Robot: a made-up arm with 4 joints. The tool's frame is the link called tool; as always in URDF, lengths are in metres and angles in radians. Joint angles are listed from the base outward. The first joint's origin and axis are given. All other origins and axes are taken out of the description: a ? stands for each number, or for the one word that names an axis. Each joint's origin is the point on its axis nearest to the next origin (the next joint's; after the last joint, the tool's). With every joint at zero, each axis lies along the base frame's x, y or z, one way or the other. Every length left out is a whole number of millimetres.
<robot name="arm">
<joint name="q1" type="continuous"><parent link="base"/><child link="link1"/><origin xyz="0 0 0.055" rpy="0 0 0"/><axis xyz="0 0 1"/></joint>
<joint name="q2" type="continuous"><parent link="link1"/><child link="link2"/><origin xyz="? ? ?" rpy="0 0 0"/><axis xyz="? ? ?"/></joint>
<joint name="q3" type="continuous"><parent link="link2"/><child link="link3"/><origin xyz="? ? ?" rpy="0 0 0"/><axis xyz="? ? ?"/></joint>
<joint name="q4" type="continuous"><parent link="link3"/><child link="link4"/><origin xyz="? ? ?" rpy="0 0 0"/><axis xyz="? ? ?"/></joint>
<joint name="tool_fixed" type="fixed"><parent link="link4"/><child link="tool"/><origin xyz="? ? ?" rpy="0 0 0"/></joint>
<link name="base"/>
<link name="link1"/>
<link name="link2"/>
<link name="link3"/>
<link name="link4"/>
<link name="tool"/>
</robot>
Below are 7 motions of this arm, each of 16 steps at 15 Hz.
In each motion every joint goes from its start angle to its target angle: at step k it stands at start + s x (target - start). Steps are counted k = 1, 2, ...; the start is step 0. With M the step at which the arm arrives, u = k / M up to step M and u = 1 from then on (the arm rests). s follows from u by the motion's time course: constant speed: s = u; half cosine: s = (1 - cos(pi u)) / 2; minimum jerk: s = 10 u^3 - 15 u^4 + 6 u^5.
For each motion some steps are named. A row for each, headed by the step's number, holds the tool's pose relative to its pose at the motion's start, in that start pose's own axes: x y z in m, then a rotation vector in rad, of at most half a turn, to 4 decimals.
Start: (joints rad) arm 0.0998 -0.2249 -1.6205 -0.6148
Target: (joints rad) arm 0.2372 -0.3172 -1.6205 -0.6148
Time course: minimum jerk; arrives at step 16
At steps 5, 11, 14, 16:
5: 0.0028 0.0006 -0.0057 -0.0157 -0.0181 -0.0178
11: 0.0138 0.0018 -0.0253 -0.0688 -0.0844 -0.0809
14: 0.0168 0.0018 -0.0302 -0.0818 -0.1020 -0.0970
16: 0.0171 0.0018 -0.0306 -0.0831 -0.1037 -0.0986

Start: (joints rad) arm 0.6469 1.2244 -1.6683 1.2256
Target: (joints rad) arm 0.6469 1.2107 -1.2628 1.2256
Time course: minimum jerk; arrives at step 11
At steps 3, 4, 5, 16:
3: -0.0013 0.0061 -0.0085 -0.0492 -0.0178 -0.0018
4: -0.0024 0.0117 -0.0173 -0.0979 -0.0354 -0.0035
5: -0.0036 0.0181 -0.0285 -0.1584 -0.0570 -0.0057
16: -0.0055 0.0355 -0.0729 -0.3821 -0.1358 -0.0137

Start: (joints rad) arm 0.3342 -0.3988 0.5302 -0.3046
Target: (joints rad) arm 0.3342 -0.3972 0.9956 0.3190
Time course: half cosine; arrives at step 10
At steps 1, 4, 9, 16:
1: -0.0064 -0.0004 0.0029 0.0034 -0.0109 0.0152
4: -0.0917 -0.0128 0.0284 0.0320 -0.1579 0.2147
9: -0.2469 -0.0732 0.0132 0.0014 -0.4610 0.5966
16: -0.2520 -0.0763 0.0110 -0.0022 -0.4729 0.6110

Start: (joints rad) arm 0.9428 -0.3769 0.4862 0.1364
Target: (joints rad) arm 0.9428 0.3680 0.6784 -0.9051
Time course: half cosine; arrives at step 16
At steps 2, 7, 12, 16:
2: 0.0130 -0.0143 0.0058 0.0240 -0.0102 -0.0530
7: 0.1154 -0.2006 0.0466 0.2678 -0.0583 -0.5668
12: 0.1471 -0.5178 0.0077 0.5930 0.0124 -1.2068
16: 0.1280 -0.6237 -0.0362 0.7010 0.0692 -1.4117

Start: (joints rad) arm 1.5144 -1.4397 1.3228 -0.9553
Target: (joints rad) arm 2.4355 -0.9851 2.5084 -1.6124
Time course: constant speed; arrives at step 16
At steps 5, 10, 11, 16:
5: 0.0215 -0.2834 0.3428 0.6037 -0.2621 -0.3371
10: -0.0660 -0.7118 0.4879 1.2560 -0.4040 -0.6610
11: -0.0926 -0.8013 0.4842 1.3915 -0.4175 -0.7215
16: -0.2385 -1.1886 0.3055 2.0897 -0.4083 -0.9883

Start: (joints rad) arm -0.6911 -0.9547 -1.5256 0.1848
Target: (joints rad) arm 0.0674 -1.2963 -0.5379 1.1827
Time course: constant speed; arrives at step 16
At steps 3, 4, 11, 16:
3: -0.0693 0.0144 -0.0621 -0.1670 -0.2683 0.1328
4: -0.0893 0.0163 -0.0918 -0.2348 -0.3516 0.1787
11: -0.1391 -0.0479 -0.3702 -0.8661 -0.8182 0.4797
16: -0.0672 -0.1878 -0.5482 -1.4613 -0.9917 0.6107

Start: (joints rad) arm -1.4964 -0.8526 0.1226 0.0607
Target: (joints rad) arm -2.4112 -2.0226 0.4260 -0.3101
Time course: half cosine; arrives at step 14
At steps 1, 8, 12, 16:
1: 0.0077 0.0061 -0.0034 -0.0152 0.0058 -0.0103
8: 0.3281 0.1711 -0.3365 -0.7380 0.3197 -0.2621
12: 0.3760 0.1712 -0.6102 -1.0885 0.5182 -0.1798
16: 0.3713 0.1681 -0.6497 -1.1316 0.5476 -0.1543

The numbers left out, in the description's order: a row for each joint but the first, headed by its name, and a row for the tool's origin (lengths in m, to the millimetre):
q2: xyz -0.118 0.111 0, axis 1 0 0
q3: xyz 0 -0.127 0.31, axis 0 -1 0
q4: xyz 0.149 0 0.122, axis 0 0 1
tool: xyz 0.008 0.331 0

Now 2 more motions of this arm.
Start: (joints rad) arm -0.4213 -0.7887 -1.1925 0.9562
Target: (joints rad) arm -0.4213 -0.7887 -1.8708 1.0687
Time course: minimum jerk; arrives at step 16
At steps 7, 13, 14, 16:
7: 0.0062 -0.0291 0.0281 0.2160 0.1456 0.0430
13: 0.0227 -0.0834 0.0575 0.5465 0.3435 0.1033
14: 0.0239 -0.0869 0.0586 0.5660 0.3543 0.1066
16: 0.0245 -0.0886 0.0591 0.5756 0.3595 0.1082

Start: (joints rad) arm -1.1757 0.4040 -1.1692 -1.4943
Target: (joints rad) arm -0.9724 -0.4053 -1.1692 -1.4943
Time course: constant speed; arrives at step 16
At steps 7, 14, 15, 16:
7: 0.0048 -0.0349 0.0133 -0.0368 -0.2163 -0.2916
14: -0.0072 -0.0719 0.0312 -0.0429 -0.4411 -0.5791
15: -0.0104 -0.0772 0.0338 -0.0411 -0.4735 -0.6199
16: -0.0139 -0.0824 0.0363 -0.0387 -0.5061 -0.6606

